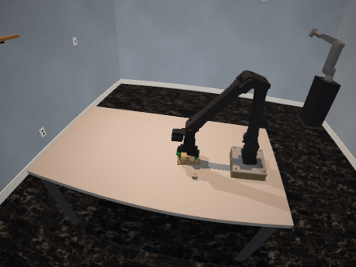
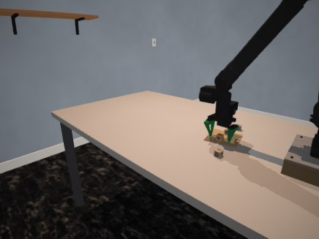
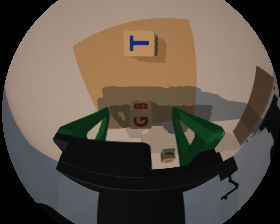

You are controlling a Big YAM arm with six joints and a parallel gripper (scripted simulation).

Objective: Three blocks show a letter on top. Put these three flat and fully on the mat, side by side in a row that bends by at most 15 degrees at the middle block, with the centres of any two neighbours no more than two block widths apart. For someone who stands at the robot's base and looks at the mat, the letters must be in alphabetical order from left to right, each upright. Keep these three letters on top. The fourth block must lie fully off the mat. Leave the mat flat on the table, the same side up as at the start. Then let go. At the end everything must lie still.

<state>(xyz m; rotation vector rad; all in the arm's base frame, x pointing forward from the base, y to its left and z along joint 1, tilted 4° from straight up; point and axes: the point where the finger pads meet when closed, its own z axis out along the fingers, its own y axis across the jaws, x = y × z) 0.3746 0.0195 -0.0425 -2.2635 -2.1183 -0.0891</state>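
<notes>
My hand is 40 mm to the left of the mat and 10 mm above it.
</notes>
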